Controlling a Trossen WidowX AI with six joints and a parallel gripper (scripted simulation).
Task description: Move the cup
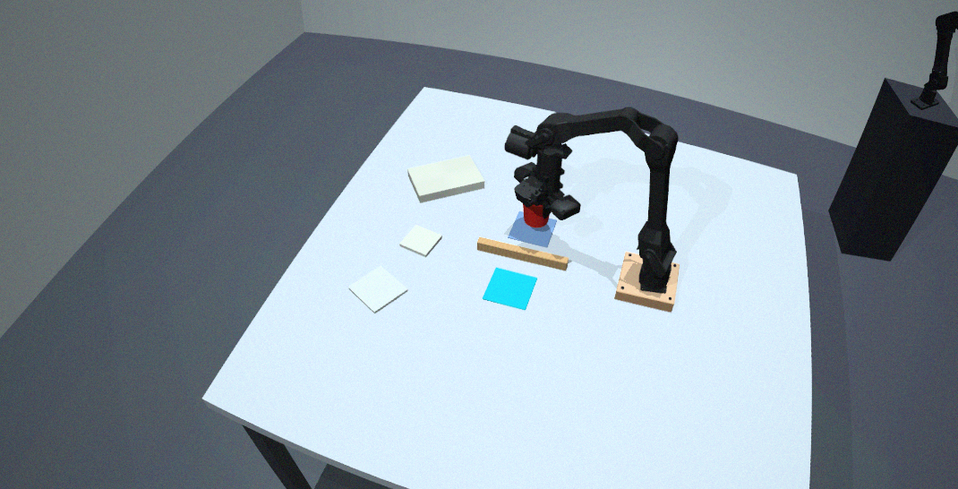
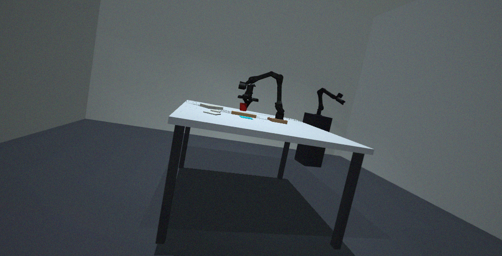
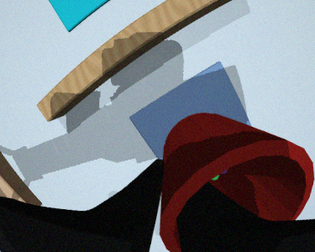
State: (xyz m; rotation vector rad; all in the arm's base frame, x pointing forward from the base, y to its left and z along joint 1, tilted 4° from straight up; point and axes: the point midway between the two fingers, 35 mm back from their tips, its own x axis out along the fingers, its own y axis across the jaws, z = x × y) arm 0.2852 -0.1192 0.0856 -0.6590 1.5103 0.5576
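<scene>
Right now my gripper tip is 18 cm to the right of the bright cyan pad, 8 cm above it and 5 cm short of it. From my gripper tip the other things lie so: red cup 2 cm to the right, 2 cm ahead; white block 28 cm ahead, 16 cm to the right, 6 cm below; wooden bar 8 cm to the left, 6 cm below, 4 cm ahead.
</scene>
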